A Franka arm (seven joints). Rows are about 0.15 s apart.
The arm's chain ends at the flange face. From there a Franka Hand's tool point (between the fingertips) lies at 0.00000 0.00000 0.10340 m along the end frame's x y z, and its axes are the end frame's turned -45 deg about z.
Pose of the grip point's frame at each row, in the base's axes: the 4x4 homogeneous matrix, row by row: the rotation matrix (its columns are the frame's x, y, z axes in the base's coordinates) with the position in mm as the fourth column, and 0 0 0 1 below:
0.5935, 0.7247, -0.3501, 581.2; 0.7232, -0.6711, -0.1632, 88.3; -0.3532, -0.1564, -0.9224, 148.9; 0, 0, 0, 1
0.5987, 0.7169, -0.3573, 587.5; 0.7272, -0.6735, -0.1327, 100.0; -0.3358, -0.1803, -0.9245, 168.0; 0, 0, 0, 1
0.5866, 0.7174, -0.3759, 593.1; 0.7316, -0.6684, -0.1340, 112.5; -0.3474, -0.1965, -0.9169, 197.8; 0, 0, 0, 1
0.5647, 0.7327, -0.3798, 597.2; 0.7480, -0.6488, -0.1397, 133.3; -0.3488, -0.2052, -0.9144, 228.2; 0, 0, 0, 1
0.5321, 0.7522, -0.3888, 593.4; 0.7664, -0.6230, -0.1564, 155.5; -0.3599, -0.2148, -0.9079, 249.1; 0, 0, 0, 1
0.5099, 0.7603, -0.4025, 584.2; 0.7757, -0.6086, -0.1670, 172.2; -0.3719, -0.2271, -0.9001, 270.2; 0, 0, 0, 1
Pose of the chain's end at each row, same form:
0.9321, 0.0928, -0.3501, 617.4; 0.0368, -0.9859, -0.1632, 105.2; -0.3603, 0.1392, -0.9224, 244.3; 0, 0, 0, 1
0.9303, 0.0836, -0.3573, 624.4; 0.0380, -0.9904, -0.1327, 113.7; -0.3649, 0.1100, -0.9245, 263.6; 0, 0, 0, 1
0.9221, 0.0925, -0.3759, 632.0; 0.0447, -0.9899, -0.1340, 126.4; -0.3846, 0.1067, -0.9169, 292.6; 0, 0, 0, 1
0.9174, 0.1188, -0.3798, 636.5; 0.0701, -0.9877, -0.1397, 147.7; -0.3917, 0.1015, -0.9144, 322.7; 0, 0, 0, 1
0.9081, 0.1556, -0.3888, 633.6; 0.1014, -0.9825, -0.1564, 171.7; -0.4064, 0.1026, -0.9079, 343.0; 0, 0, 0, 1
0.8982, 0.1771, -0.4025, 625.8; 0.1182, -0.9788, -0.1670, 189.5; -0.4236, 0.1024, -0.9001, 363.3; 0, 0, 0, 1

